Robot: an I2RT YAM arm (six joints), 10 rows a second.
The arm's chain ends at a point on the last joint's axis. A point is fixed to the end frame.
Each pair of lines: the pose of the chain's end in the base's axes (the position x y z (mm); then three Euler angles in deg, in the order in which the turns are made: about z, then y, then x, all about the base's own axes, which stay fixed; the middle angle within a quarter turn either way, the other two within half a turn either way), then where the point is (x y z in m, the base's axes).
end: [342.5, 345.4, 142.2, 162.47, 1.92, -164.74]
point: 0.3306 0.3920 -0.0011
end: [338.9, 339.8, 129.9, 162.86, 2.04, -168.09]
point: 0.3273 0.3780 -0.0159
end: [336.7, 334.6, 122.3, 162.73, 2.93, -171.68]
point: 0.3275 0.3636 -0.0257
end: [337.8, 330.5, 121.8, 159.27, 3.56, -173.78]
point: 0.3298 0.3531 -0.0274
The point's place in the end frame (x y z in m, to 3 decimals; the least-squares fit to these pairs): 0.014 0.012 0.150
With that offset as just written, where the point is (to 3 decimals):
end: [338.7, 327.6, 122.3, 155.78, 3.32, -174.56]
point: 0.330 0.347 -0.027
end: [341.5, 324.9, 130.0, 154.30, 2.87, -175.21]
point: 0.331 0.342 -0.020
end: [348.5, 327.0, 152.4, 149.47, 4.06, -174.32]
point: 0.341 0.345 0.003
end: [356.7, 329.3, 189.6, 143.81, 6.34, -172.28]
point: 0.355 0.351 0.040
